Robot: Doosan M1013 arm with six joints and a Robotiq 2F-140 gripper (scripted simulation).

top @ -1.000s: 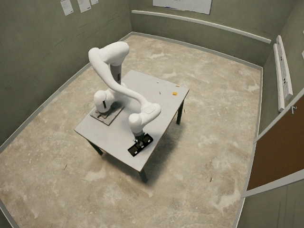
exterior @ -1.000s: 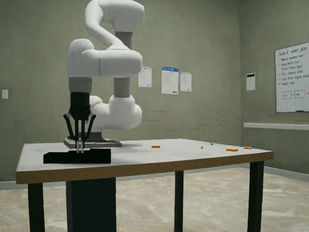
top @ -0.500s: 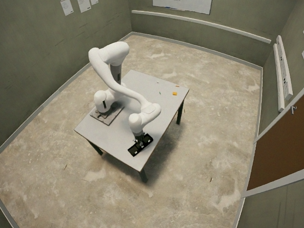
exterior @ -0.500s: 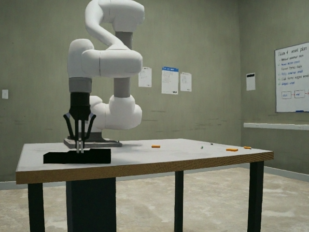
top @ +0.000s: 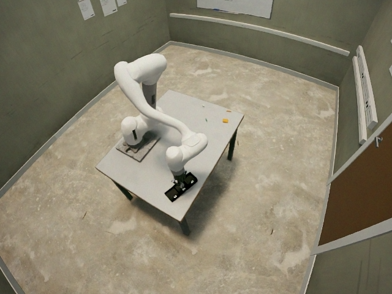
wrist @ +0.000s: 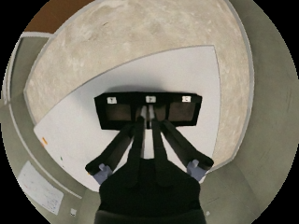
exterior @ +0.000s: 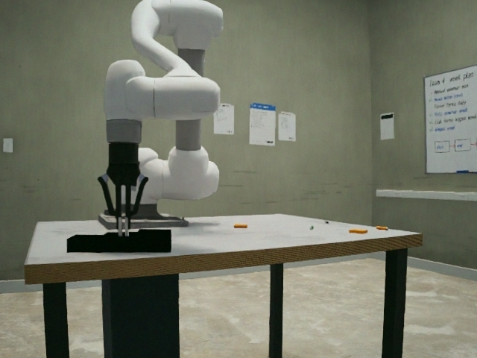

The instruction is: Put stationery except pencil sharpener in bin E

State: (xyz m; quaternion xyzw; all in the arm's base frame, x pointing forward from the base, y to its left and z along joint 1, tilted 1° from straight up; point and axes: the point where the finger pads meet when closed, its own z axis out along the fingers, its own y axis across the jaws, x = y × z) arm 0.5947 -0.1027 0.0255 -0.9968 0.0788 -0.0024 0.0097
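Right now the black bin is 30 mm below my hand and 10 mm to the right of it. Round my hand: green piece 680 mm to the left, 220 mm behind, 40 mm below; then orange object 770 mm to the left, 70 mm behind, 40 mm below.
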